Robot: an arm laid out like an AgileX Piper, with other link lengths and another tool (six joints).
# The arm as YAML. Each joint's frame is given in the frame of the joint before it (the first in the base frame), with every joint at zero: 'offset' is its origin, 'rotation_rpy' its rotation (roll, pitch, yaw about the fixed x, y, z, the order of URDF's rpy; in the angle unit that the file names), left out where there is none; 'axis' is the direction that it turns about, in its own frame. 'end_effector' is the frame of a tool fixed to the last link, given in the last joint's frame.
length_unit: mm
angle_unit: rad
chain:
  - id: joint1
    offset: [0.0, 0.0, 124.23]
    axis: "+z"
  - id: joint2
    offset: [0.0, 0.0, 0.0]
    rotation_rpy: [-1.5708, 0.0, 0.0]
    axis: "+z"
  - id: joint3
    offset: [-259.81, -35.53, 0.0]
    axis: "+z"
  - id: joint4
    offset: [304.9, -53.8, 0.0]
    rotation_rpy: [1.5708, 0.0, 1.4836]
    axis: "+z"
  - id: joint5
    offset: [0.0, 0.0, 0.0]
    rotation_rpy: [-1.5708, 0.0, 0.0]
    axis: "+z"
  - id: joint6
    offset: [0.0, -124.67, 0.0]
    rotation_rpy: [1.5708, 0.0, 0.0]
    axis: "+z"
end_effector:
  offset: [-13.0, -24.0, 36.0]
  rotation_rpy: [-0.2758, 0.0, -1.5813]
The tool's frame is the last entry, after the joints.
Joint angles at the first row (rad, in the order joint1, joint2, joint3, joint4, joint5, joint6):
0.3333, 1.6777, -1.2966, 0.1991, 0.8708, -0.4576
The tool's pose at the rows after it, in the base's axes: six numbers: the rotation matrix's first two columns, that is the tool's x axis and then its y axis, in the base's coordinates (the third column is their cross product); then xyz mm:
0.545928, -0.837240, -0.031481, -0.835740, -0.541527, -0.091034, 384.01, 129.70, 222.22
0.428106, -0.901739, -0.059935, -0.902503, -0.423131, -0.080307, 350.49, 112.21, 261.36
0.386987, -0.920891, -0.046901, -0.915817, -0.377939, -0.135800, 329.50, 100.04, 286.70
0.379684, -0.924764, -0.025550, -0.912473, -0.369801, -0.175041, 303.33, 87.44, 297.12
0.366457, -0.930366, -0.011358, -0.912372, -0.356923, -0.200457, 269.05, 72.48, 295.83
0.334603, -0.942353, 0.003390, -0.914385, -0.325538, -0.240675, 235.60, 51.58, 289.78
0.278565, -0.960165, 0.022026, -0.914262, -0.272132, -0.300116, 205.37, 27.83, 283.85
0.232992, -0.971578, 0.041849, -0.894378, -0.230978, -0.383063, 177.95, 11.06, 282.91
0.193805, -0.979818, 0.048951, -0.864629, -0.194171, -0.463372, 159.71, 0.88, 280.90
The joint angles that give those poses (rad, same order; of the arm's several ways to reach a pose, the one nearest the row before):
0.3305, 1.5264, -1.2966, 0.1322, 1.0817, -0.2727
0.3304, 1.3962, -1.2940, 0.1019, 1.2086, -0.1109
0.3304, 1.2854, -1.2607, 0.0743, 1.2251, -0.0578
0.3305, 1.1602, -1.1807, 0.0518, 1.2289, -0.0490
0.3305, 1.0038, -1.0587, 0.0325, 1.2362, -0.0347
0.3032, 0.8280, -0.9256, 0.0168, 1.2370, -0.0296
0.2488, 0.6454, -0.8056, 0.0000, 1.2371, -0.0296
0.2098, 0.4653, -0.7145, -0.0179, 1.2371, -0.0297
0.1753, 0.3221, -0.6433, -0.0232, 1.2200, -0.0297

